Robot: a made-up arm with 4 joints. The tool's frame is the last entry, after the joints. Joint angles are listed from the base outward. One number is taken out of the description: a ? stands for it. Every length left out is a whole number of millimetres.
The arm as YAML. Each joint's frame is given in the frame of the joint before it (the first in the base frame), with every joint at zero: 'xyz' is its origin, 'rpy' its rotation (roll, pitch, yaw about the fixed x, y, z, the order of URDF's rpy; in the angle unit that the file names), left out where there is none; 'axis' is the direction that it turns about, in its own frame. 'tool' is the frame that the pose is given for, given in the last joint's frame.
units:
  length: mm
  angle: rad
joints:
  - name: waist
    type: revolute
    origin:
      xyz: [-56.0, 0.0, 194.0]
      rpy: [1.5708, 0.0, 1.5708]
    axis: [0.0, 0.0, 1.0]
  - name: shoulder
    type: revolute
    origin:
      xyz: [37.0, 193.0, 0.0]
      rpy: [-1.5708, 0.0, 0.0]
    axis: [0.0, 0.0, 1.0]
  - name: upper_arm
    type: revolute
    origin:
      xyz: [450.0, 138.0, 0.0]
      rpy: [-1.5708, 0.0, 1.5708]
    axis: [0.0, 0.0, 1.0]
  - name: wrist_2
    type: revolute
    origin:
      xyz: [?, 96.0, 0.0]
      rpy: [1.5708, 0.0, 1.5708]
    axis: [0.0, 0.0, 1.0]
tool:
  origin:
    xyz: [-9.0, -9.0, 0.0]
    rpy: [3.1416, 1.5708, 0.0]
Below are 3 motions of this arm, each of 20 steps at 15 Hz.
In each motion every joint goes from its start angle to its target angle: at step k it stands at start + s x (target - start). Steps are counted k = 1, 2, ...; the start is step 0. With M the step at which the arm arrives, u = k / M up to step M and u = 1 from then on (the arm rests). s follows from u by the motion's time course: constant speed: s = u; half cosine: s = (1 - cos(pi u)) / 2; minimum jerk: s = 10 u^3 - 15 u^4 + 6 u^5.
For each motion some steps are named. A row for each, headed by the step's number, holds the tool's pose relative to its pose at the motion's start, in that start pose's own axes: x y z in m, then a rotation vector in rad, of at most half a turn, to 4 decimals.
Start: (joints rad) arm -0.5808 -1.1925 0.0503 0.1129
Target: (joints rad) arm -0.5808 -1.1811 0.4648 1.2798
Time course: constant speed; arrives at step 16
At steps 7, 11, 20:
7: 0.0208 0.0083 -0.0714 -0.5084 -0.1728 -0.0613
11: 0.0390 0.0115 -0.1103 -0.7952 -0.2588 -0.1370
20: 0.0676 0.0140 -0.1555 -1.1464 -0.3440 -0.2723

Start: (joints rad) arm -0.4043 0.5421 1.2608 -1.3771
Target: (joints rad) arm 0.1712 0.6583 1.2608 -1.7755
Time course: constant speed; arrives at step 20
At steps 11, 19, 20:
11: 0.0973 0.0385 -0.0170 0.3590 -0.2486 0.1524
19: 0.1620 0.0705 -0.0118 0.6108 -0.4047 0.3100
20: 0.1695 0.0746 -0.0102 0.6414 -0.4225 0.3325

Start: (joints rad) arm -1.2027 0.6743 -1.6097 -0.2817
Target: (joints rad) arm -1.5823 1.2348 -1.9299 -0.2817
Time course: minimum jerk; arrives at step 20
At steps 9, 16, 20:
9: 0.0308 0.0207 0.0001 -0.2154 0.1931 -0.1937
16: 0.0719 0.0471 0.0095 -0.4779 0.4755 -0.4624
20: 0.0766 0.0498 0.0108 -0.5052 0.5076 -0.4920

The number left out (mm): 375.0
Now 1 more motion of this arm.
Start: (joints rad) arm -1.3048 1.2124 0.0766 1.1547
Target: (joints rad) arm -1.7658 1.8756 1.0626 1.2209
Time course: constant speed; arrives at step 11
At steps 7, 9, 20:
7: -0.0385 -0.0044 -0.2114 0.0782 -0.4984 -0.1451
9: -0.0290 -0.0150 -0.2478 0.1660 -0.6084 -0.1901
20: -0.0143 -0.0271 -0.2699 0.2776 -0.6942 -0.2391

